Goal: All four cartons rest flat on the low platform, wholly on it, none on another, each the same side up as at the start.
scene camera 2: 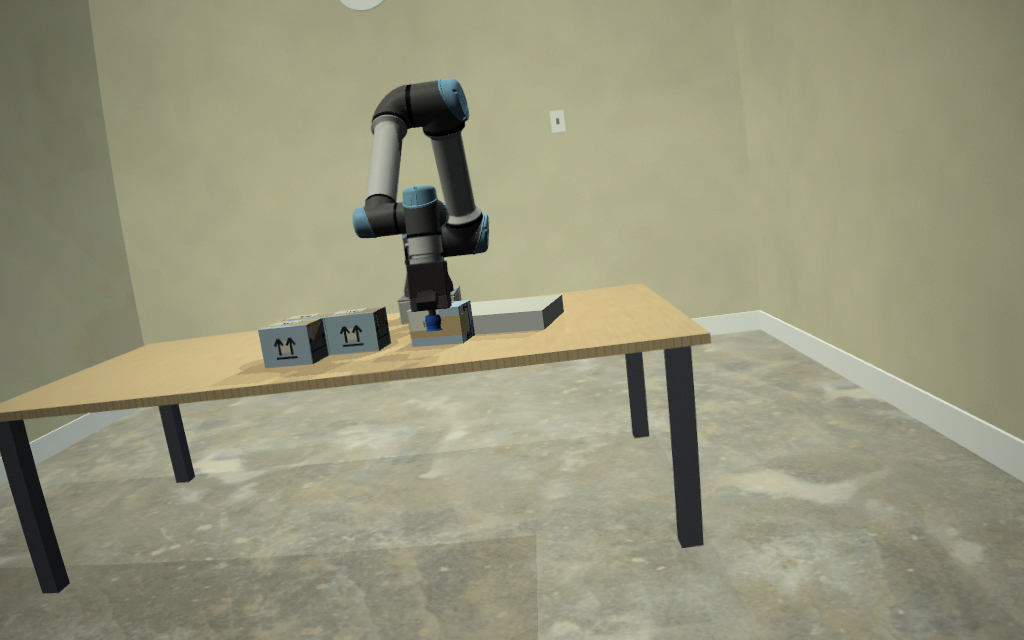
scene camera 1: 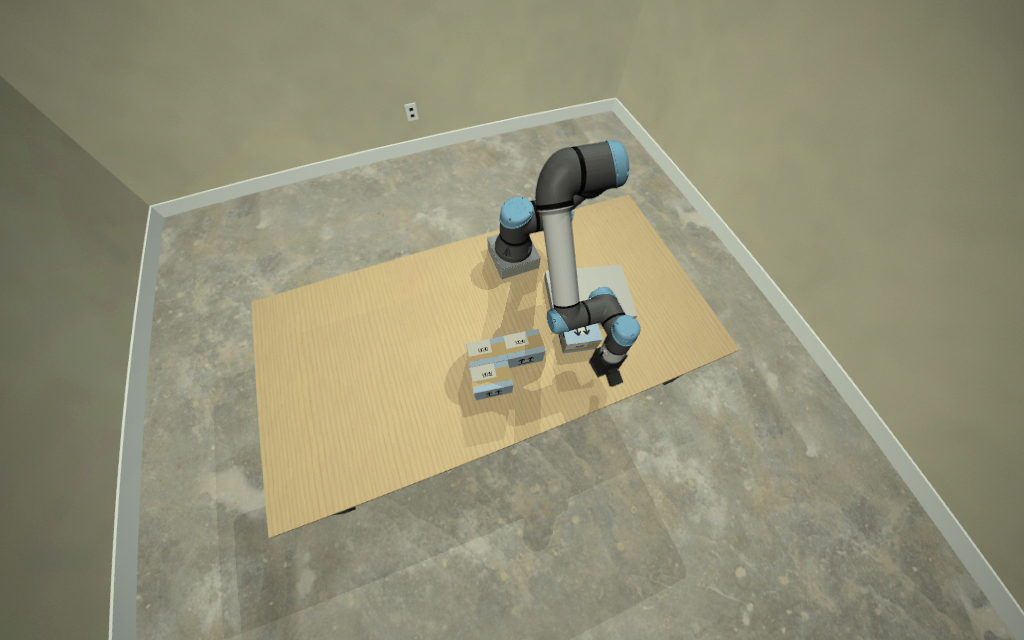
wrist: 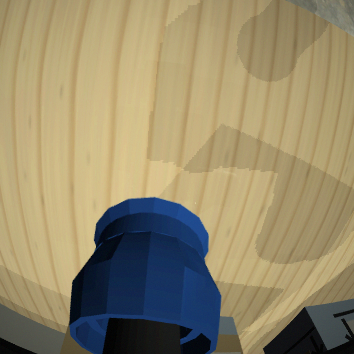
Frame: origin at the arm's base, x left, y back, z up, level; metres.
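Seen in the pictures: end effector, tool point: (scene camera 2: 434, 330) (wrist: 150, 247); arm's base, origin of the base link: (scene camera 1: 513, 247).
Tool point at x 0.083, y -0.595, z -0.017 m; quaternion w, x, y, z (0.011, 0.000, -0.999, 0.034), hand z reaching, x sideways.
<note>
Offsets run from my tool point to a thing's top centre. Level surfaces: height alone.
One carton {dz +0.033, dx -0.002, dy +0.154 m} (scene camera 1: 579, 338) (scene camera 2: 453, 332) (wrist: 231, 345) rests on the table by the low platform {dz -0.007, dx +0.123, dy +0.299 m} (scene camera 1: 607, 280) (scene camera 2: 504, 316); its arrows face up. Three more cartons stand on the table to the left: a front one {dz +0.040, dx -0.364, dy +0.112 m} (scene camera 1: 492, 383) (scene camera 2: 290, 345), a right one {dz +0.040, dx -0.217, dy +0.180 m} (scene camera 1: 526, 348) (scene camera 2: 354, 333) and a rear left one {dz +0.040, dx -0.346, dy +0.200 m} (scene camera 1: 481, 352). Their labels face up. My gripper (scene camera 1: 608, 363) (scene camera 2: 432, 323) (wrist: 151, 220) is a blue suction cup, in front of the side face of the carton by the platform. Its lip shows against table wood in the wrist view, with no carton on it. The cup is hidden in scene camera 1.
The wooden table {dz -0.056 m} (scene camera 1: 354, 377) (scene camera 2: 188, 362) carries everything. The arm's base (scene camera 1: 515, 260) stands at the table's back edge, left of the platform. The forearm and wrist pass over the platform and partly hide it in scene camera 1. The table's front edge is close to the gripper.
</note>
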